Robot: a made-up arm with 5 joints.
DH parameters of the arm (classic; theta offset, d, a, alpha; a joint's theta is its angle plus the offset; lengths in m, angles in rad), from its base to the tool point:
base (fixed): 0.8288 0 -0.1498 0
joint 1: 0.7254 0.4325 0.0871 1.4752
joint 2: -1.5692 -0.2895 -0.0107 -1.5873
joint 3: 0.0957 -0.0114 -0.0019 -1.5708
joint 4: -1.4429 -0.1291 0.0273 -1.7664
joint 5: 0 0.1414 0.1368 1.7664
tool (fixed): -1.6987 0.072 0 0
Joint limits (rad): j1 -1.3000..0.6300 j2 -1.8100..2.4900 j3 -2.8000..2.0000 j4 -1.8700..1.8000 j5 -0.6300..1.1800
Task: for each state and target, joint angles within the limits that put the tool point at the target. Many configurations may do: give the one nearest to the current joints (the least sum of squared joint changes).
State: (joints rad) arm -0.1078 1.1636 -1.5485 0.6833 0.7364
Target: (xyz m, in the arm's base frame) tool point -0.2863 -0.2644 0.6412
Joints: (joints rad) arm 0.2783 0.8994 -1.9789 0.4445 1.0561
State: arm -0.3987 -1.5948 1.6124 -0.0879 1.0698
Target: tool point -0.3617 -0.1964 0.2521
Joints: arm -0.2581 -1.6005 1.0652 -0.4406 1.1296
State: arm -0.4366 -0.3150 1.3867 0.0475 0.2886
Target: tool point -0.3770 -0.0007 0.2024
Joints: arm -0.4864 -0.9090 0.5638 0.3698 0.2709
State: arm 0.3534 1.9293 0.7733 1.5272 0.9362
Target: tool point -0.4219 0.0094 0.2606
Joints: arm 0.6300 1.7264 0.2849 1.7119 0.3779
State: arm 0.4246 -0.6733 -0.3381 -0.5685 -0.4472
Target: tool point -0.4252 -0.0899 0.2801
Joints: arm 0.6300 -0.5399 -0.0723 -0.7235 -0.5190
